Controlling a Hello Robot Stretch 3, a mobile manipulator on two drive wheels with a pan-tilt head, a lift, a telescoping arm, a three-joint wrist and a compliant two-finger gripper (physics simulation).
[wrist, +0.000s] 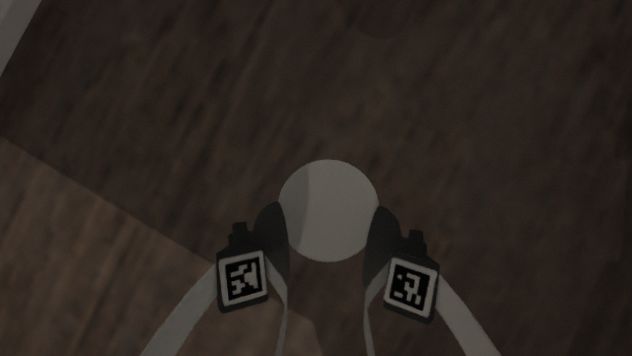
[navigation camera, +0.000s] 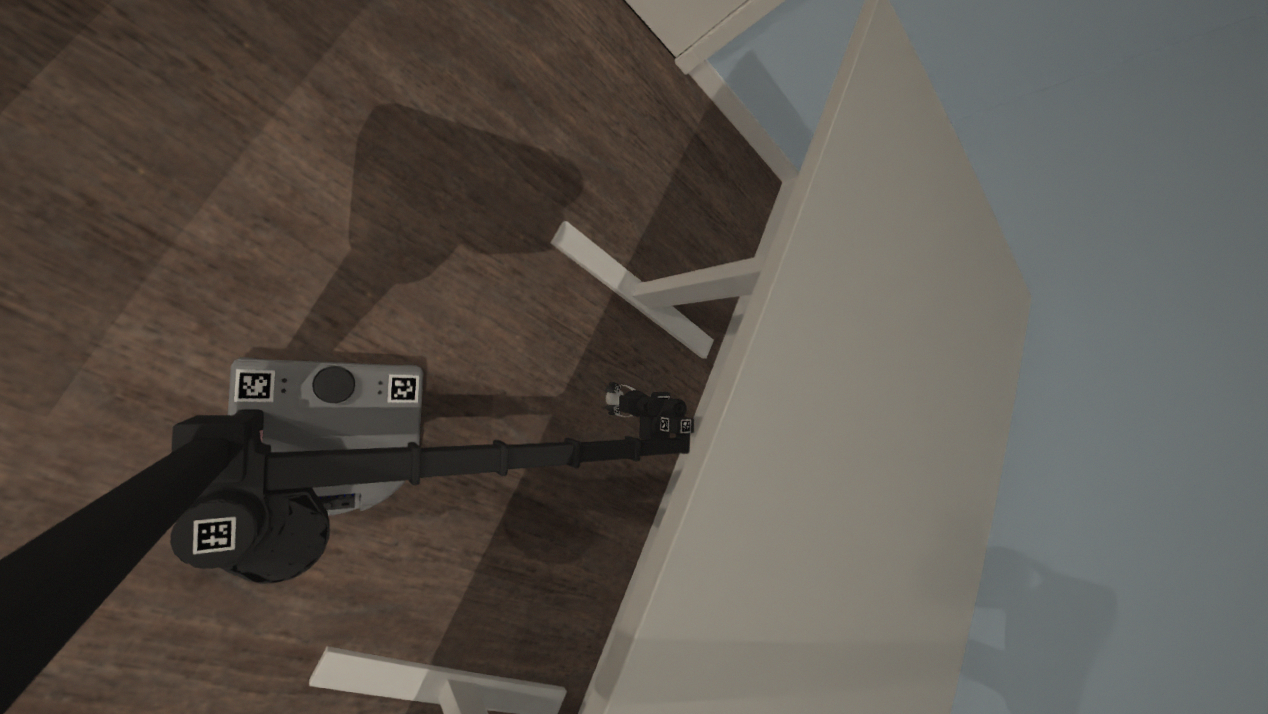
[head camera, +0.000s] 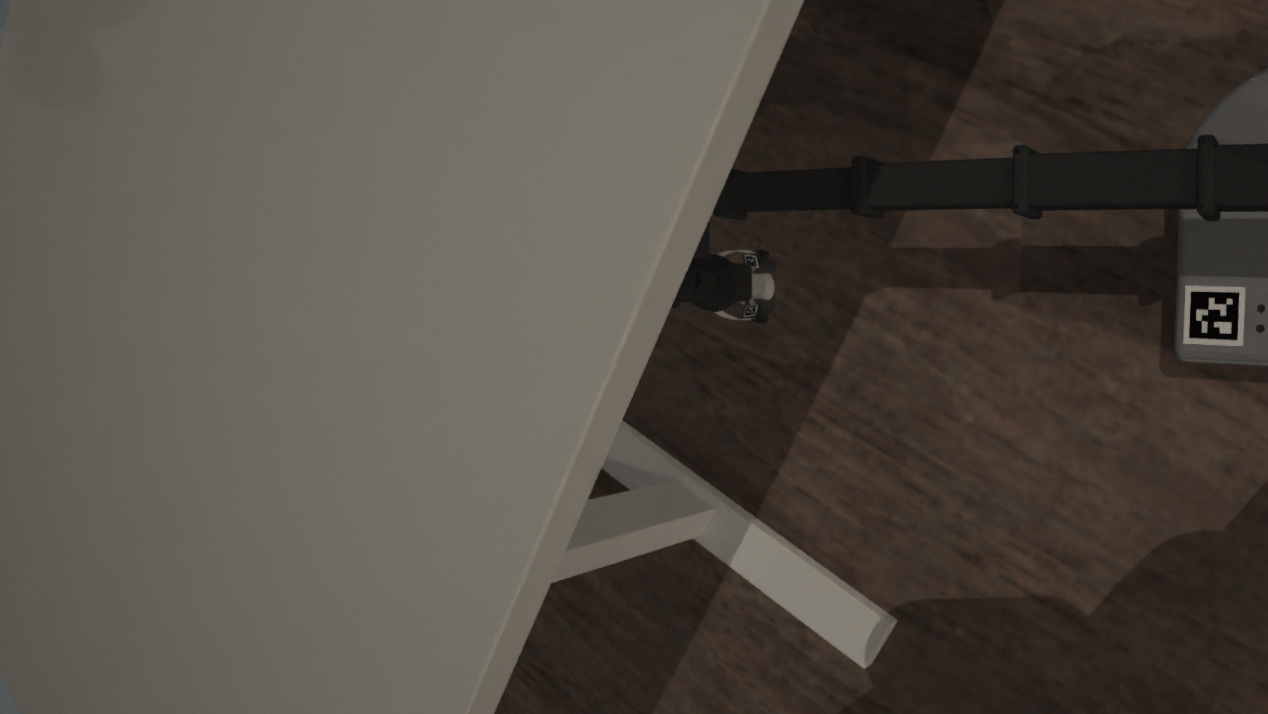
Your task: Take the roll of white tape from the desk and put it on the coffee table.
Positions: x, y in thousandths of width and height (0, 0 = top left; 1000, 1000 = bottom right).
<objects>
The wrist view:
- roll of white tape: 520, 577
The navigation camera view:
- gripper: 481, 557
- white desk: 651, 756
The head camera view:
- gripper: 604, 403
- white desk: 257, 456
</objects>
